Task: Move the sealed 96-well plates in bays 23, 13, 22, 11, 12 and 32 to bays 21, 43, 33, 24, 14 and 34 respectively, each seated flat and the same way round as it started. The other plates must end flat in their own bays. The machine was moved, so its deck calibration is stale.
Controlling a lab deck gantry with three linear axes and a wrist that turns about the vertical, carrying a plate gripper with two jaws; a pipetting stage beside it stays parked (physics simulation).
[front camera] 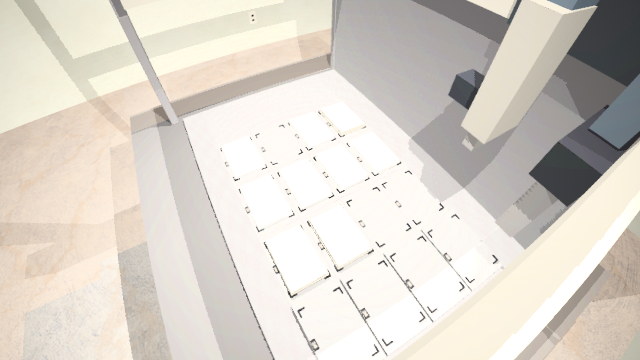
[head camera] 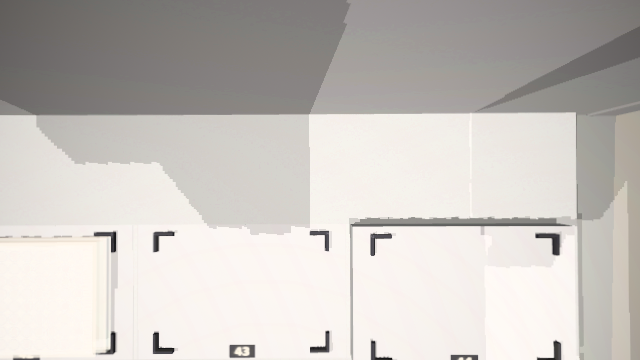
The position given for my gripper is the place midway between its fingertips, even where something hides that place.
Observation:
I see my gripper (front camera: 520, 214), a sealed plate (front camera: 344, 243), a bay 44 (head camera: 432, 284) and a bay 43 (head camera: 237, 284).
The bay 44 shows as well in the front camera view (front camera: 471, 257). The bay 43 shows as well in the front camera view (front camera: 418, 203). The head camera view does not show the sealed plate: it is out of frame.

